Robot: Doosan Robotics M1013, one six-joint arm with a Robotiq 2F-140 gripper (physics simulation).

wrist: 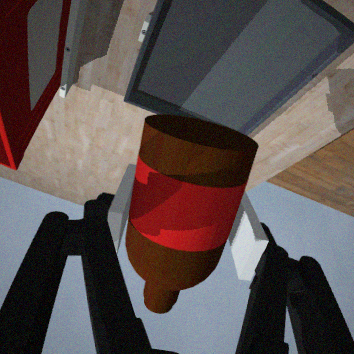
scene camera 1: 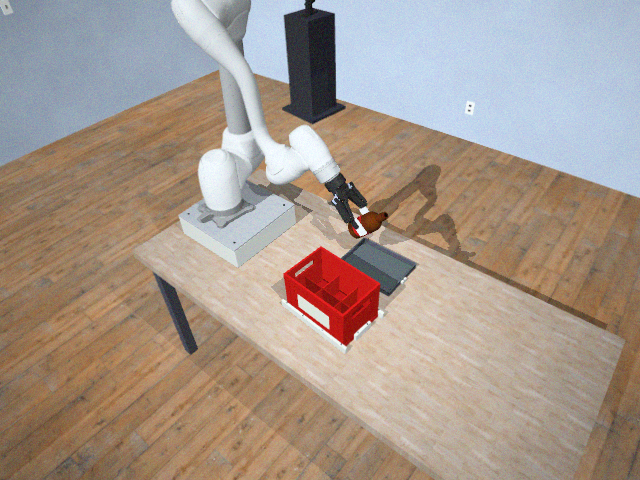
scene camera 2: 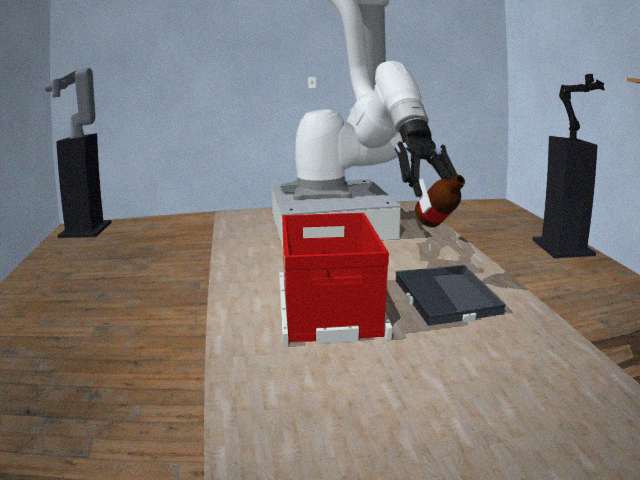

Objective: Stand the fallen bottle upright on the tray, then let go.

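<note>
The brown bottle with a red label is held in the air, tilted, its neck up to the right and its base low to the left in both scene views. My gripper is shut on it, with white pads on both sides of the label. The arm's wrist is tilted. The dark grey tray lies on the table below the bottle and apart from it. In the wrist view the bottle's base points toward the tray.
A red crate with dividers stands beside the tray, within low white holders. The robot's pale base block is at the table's back end. Black pedestals stand on the floor near the walls.
</note>
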